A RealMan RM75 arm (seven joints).
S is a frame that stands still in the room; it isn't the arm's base.
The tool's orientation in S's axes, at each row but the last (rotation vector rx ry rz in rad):
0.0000 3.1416 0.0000
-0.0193 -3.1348 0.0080
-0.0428 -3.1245 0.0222
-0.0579 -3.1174 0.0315
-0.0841 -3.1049 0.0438
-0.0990 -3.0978 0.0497
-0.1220 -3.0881 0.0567
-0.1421 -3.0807 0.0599
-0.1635 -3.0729 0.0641
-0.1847 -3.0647 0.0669
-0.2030 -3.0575 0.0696
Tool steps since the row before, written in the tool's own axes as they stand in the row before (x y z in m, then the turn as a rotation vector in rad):
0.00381 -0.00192 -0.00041 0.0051 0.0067 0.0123
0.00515 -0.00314 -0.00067 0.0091 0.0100 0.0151
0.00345 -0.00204 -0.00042 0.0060 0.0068 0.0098
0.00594 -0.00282 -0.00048 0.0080 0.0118 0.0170
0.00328 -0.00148 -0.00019 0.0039 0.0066 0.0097
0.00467 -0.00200 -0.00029 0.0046 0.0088 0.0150
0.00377 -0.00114 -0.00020 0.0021 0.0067 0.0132
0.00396 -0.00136 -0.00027 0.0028 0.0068 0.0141
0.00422 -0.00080 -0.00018 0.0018 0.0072 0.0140
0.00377 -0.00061 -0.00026 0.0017 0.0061 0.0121
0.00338 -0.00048 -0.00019 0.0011 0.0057 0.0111
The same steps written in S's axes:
-0.00381 -0.00192 0.00041 -0.0051 0.0067 -0.0123
-0.00518 -0.00307 0.00072 -0.0091 0.0100 -0.0151
-0.00350 -0.00194 0.00051 -0.0060 0.0068 -0.0098
-0.00603 -0.00259 0.00068 -0.0080 0.0118 -0.0171
-0.00335 -0.00129 0.00035 -0.0039 0.0065 -0.0097
-0.00477 -0.00168 0.00055 -0.0047 0.0086 -0.0151
-0.00383 -0.00083 0.00043 -0.0023 0.0064 -0.0133
-0.00404 -0.00097 0.00054 -0.0030 0.0065 -0.0142
-0.00426 -0.00034 0.00047 -0.0020 0.0068 -0.0142
-0.00379 -0.00014 0.00054 -0.0018 0.0058 -0.0122
-0.00339 -0.00002 0.00046 -0.0012 0.0053 -0.0113

